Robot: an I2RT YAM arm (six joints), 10 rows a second.
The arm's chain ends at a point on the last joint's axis. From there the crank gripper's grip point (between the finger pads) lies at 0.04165 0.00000 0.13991 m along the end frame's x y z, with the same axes.
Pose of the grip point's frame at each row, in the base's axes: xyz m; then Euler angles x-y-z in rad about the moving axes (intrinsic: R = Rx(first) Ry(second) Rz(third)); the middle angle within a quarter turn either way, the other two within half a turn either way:
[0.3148, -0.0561, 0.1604, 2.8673, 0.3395, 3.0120]
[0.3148, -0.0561, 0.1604, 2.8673, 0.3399, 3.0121]
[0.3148, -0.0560, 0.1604, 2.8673, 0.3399, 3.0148]
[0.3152, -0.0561, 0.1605, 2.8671, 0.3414, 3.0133]
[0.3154, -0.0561, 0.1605, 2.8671, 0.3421, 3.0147]
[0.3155, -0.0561, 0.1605, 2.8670, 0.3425, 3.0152]
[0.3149, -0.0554, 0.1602, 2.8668, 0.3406, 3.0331]
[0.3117, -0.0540, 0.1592, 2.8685, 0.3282, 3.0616]
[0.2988, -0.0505, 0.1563, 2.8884, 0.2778, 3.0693]
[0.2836, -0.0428, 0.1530, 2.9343, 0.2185, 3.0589]
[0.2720, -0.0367, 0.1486, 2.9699, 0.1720, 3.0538]
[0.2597, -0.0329, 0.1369, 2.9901, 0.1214, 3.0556]
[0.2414, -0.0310, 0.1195, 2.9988, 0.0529, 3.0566]
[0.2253, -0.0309, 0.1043, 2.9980, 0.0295, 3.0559]
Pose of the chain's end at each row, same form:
[0.3072, -0.0115, 0.2992, 2.8673, 0.3395, 3.0120]
[0.3071, -0.0115, 0.2992, 2.8673, 0.3399, 3.0121]
[0.3071, -0.0115, 0.2992, 2.8673, 0.3399, 3.0148]
[0.3073, -0.0115, 0.2993, 2.8671, 0.3414, 3.0133]
[0.3074, -0.0115, 0.2993, 2.8671, 0.3421, 3.0147]
[0.3074, -0.0116, 0.2993, 2.8670, 0.3425, 3.0152]
[0.3072, -0.0115, 0.2992, 2.8668, 0.3406, 3.0331]
[0.3059, -0.0115, 0.2987, 2.8685, 0.3282, 3.0616]
[0.3004, -0.0110, 0.2968, 2.8884, 0.2778, 3.0693]
[0.2938, -0.0095, 0.2948, 2.9343, 0.2185, 3.0589]
[0.2889, -0.0083, 0.2908, 2.9699, 0.1720, 3.0538]
[0.2839, -0.0076, 0.2786, 2.9901, 0.1214, 3.0556]
[0.2754, -0.0073, 0.2595, 2.9988, 0.0529, 3.0566]
[0.2627, -0.0072, 0.2434, 2.9980, 0.0295, 3.0559]

